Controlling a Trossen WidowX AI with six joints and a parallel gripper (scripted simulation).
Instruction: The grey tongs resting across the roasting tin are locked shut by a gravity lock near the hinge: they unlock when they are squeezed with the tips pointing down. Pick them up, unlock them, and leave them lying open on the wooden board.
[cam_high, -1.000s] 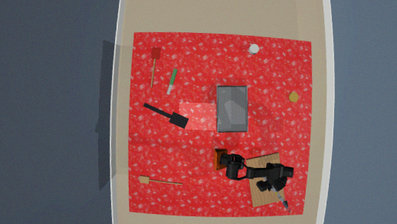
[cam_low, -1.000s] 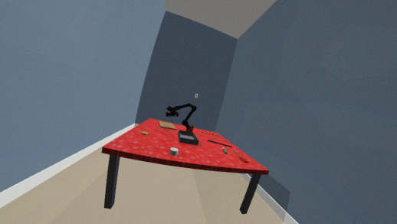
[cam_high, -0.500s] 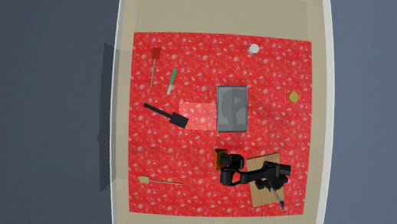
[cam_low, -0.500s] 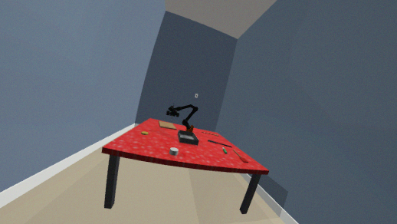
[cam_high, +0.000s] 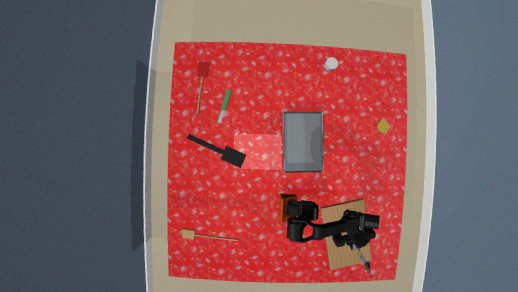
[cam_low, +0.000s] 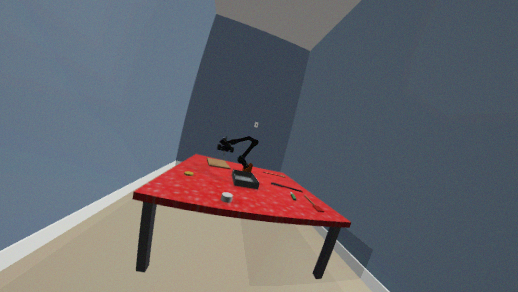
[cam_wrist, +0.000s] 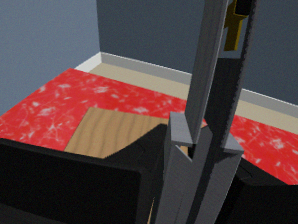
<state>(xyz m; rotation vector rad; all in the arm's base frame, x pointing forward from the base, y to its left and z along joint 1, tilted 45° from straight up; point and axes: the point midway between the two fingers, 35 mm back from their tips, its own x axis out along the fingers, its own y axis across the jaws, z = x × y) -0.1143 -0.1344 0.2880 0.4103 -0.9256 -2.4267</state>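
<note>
My gripper tip is now 170 mm above the wooden board, 30 mm to the left of it and 10 mm short of it. Also, from my gripper tip: yellow disc: 620 mm ahead, 170 mm below, 130 mm to the right; then grey roasting tin: 460 mm ahead, 300 mm to the left, 150 mm below; then yellow lock piece: 60 mm above, 20 mm ahead, 10 mm to the left.
</note>
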